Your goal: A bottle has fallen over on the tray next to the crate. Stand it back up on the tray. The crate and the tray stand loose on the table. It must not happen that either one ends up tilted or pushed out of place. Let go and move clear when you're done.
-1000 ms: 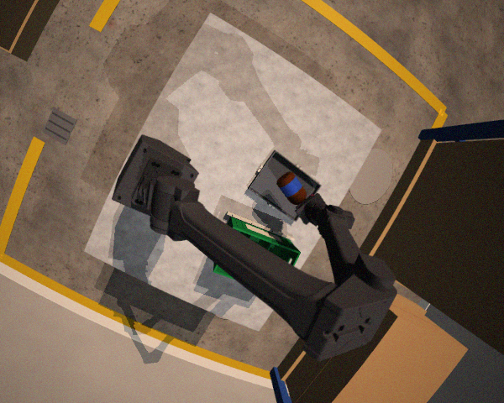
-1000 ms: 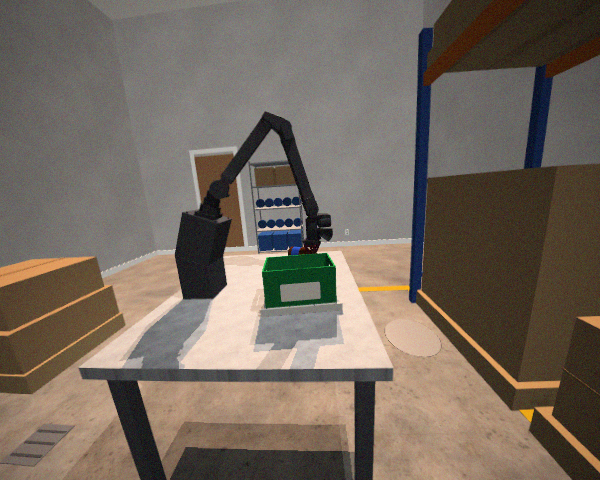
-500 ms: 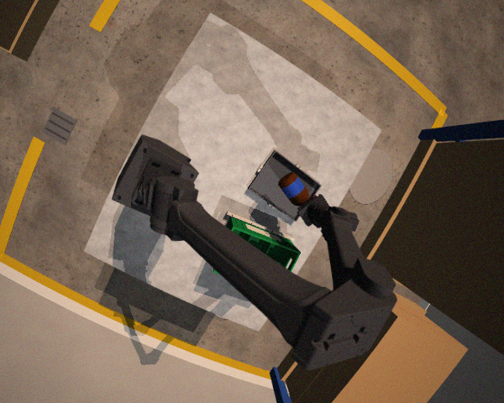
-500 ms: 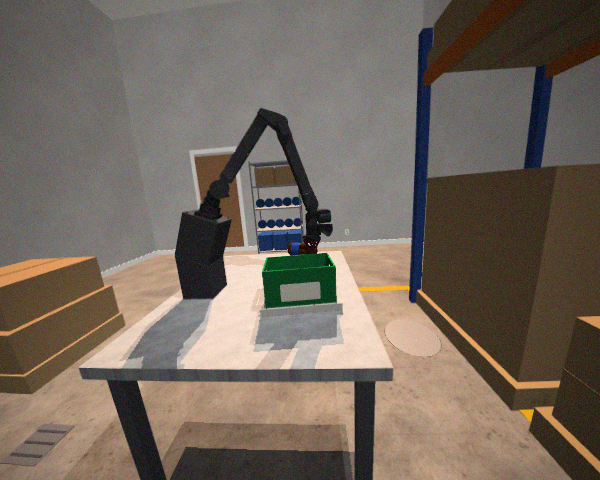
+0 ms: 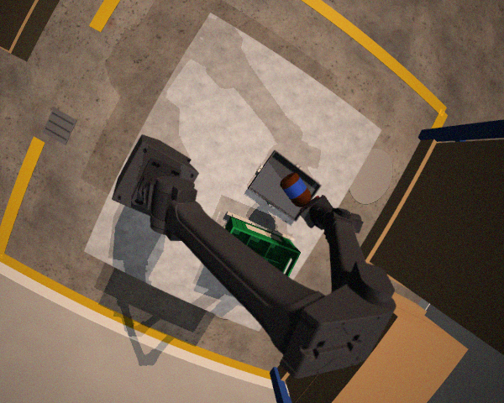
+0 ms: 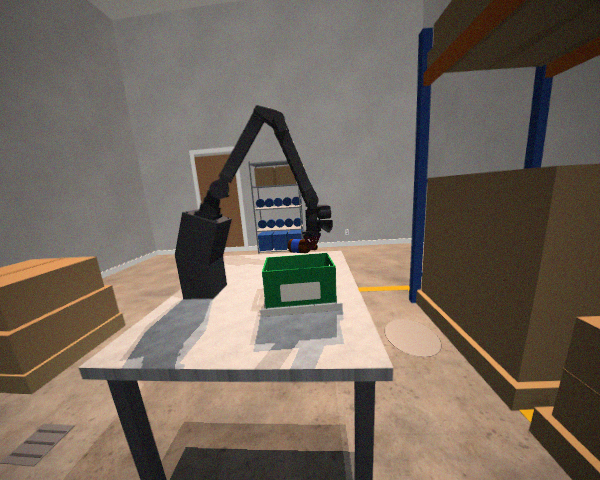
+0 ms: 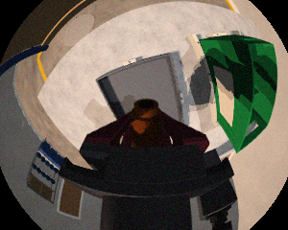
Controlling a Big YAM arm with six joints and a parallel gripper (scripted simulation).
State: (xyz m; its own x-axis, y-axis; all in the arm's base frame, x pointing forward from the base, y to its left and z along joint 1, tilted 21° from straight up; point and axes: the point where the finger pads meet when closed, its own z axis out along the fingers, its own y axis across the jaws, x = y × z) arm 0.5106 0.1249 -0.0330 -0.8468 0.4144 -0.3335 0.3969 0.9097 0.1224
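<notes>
My hand is 5 cm past the brown bottle and 2 cm to the right of it. Round my hand: green crate (7 cm behind, 26 cm to the right, 8 cm below); grey tray (7 cm behind, 3 cm to the left, 15 cm below).
</notes>
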